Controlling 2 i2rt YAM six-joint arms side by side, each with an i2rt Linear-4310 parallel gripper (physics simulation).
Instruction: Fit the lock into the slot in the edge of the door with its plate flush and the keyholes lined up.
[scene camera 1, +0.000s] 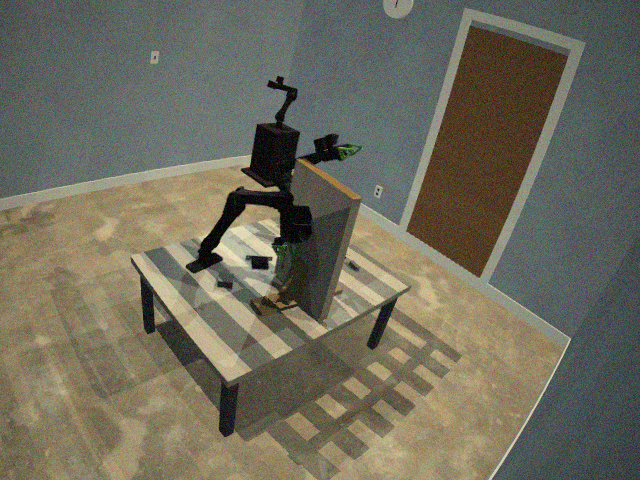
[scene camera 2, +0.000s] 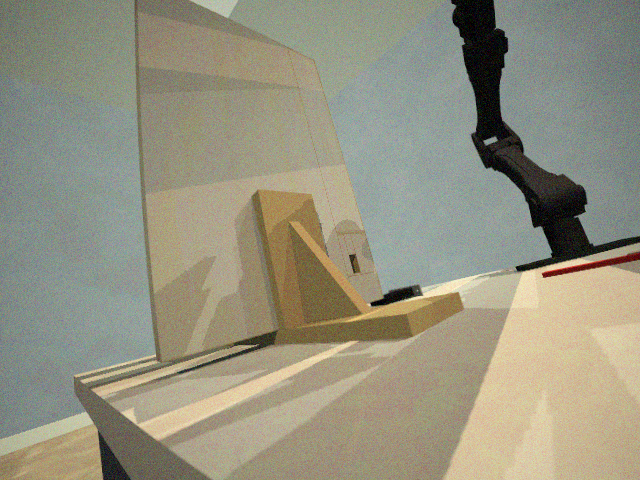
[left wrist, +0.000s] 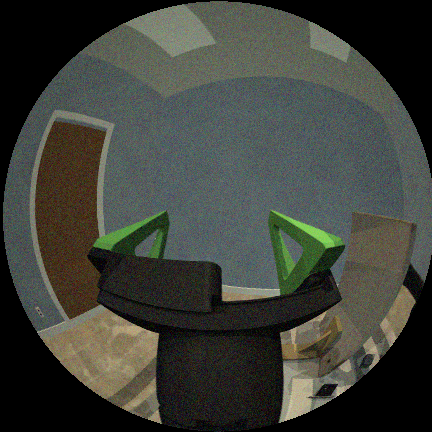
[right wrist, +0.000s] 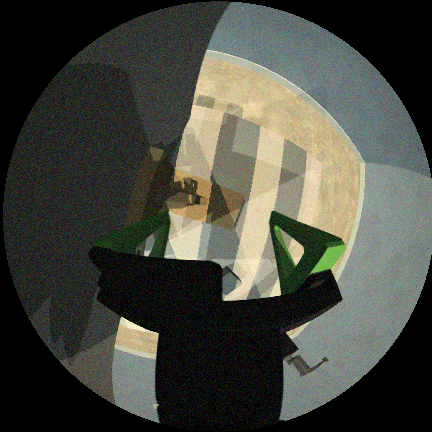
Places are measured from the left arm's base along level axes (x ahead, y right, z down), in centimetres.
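Pixels of known places: left gripper, fingertip midpoint: (scene camera 1: 358, 149) (left wrist: 218, 215); right gripper, fingertip midpoint: (scene camera 1: 287, 260) (right wrist: 219, 216); left arm's base, origin of the base link: (scene camera 2: 574, 257); right arm's base, origin of the base link: (scene camera 1: 204, 263).
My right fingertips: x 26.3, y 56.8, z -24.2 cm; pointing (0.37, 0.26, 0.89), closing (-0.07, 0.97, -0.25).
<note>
Ahead of a thing's pixels: the offset from my right fingertips to its top centre. "spot": to the spot under its first point.
The grey door panel {dx +4.2, dy -10.4, dz -37.3 cm} (scene camera 1: 323, 258) (scene camera 2: 222, 155) (left wrist: 382, 250) stands upright on the table. A small dark keyhole {spot: dx -8.2, dy -17.7, dz +14.6 cm} (scene camera 2: 354, 263) shows low in its face in scene camera 2. The slot in its edge cannot be made out. The lock {dx -24.5, dy -19.3, dz +21.6 cm} (scene camera 1: 259, 262) (scene camera 2: 405, 293) (left wrist: 326, 390), black with a flat plate, lies on the table off the door's edge. My right gripper (scene camera 1: 285, 254) (right wrist: 219, 216) is open beside the door's face, pointing down above the wooden bracket's foot, with nothing between its fingers. My left gripper (scene camera 1: 353, 150) (left wrist: 218, 215) is open and empty, held high on the far side of the door.
Wooden brackets (scene camera 1: 266, 305) (scene camera 2: 372, 328) (right wrist: 235, 200) brace the door on the table. A small dark object {dx -26.9, dy +5.8, dz +20.6 cm} (scene camera 1: 224, 284) lies near the right arm's base (scene camera 1: 204, 262). Another dark object {dx +13.6, dy -54.4, dz +22.0 cm} (scene camera 1: 353, 265) lies beyond the door. A black pedestal (scene camera 1: 273, 152) with a thin arm stands behind the table.
</note>
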